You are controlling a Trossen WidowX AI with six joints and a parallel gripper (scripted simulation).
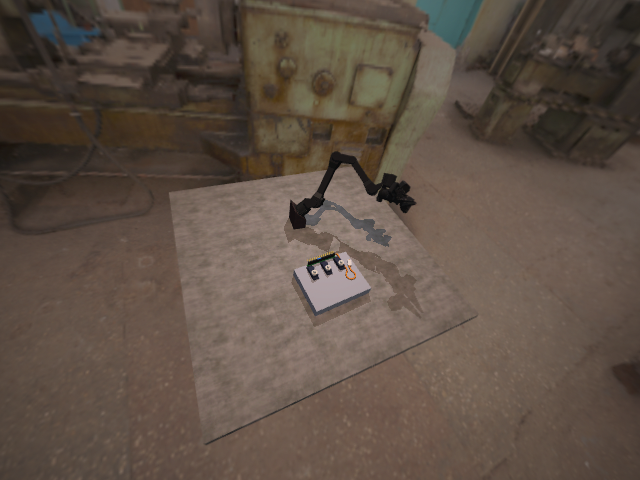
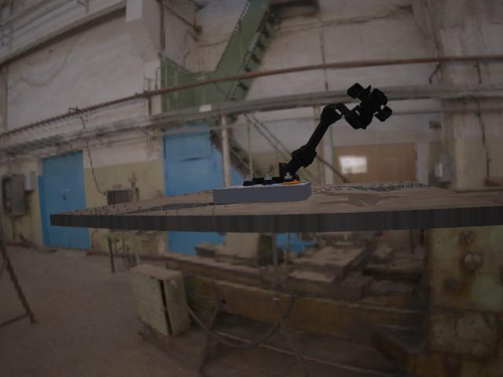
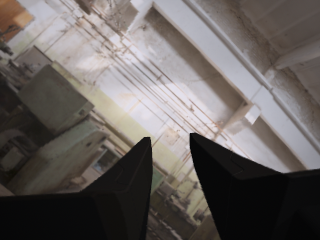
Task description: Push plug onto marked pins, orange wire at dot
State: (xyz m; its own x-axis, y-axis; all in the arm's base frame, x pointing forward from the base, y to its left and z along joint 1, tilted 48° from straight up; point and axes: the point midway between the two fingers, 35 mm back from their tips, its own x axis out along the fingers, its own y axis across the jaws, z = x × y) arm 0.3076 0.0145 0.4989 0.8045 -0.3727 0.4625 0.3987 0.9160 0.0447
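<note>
The blue band lies 420 mm to the right of my gripper tip, 300 mm below it and 70 mm behind it. Also, from my gripper tip: grey holder: 410 mm to the right, 350 mm below, 90 mm ahead; then dark servo: 410 mm to the right, 330 mm below, 20 mm behind.
</note>
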